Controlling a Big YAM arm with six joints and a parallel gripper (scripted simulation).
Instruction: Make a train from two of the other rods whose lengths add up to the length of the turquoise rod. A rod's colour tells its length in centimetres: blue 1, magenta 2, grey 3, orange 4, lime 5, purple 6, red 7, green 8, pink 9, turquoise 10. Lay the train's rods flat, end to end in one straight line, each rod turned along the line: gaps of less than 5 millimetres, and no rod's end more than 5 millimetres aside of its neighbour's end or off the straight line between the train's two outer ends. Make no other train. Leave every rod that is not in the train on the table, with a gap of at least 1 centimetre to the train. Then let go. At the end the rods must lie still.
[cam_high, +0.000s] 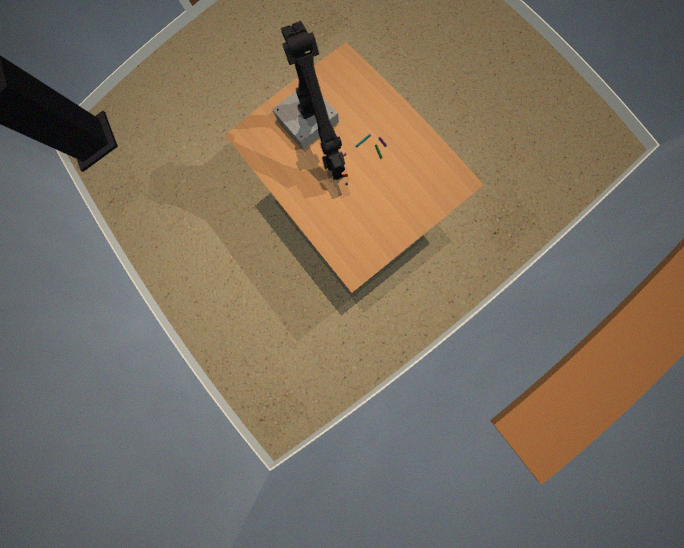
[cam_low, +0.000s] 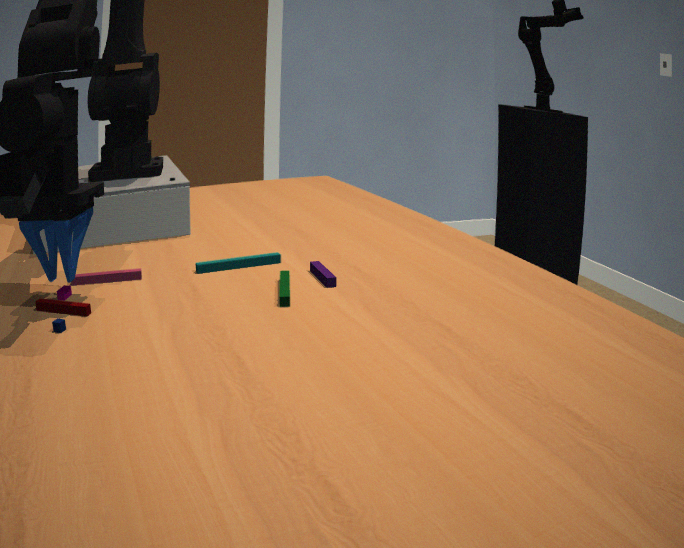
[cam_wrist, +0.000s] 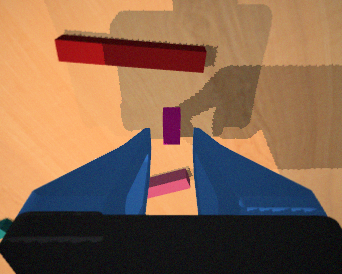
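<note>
My hand is 2 cm above the magenta rod. The rest, counted from my hand: pink rod (5 cm behind, 5 cm to the left, 2 cm below); blue rod (9 cm ahead, 1 cm to the left, 2 cm below); red rod (4 cm ahead, 1 cm to the left, 2 cm below).
</note>
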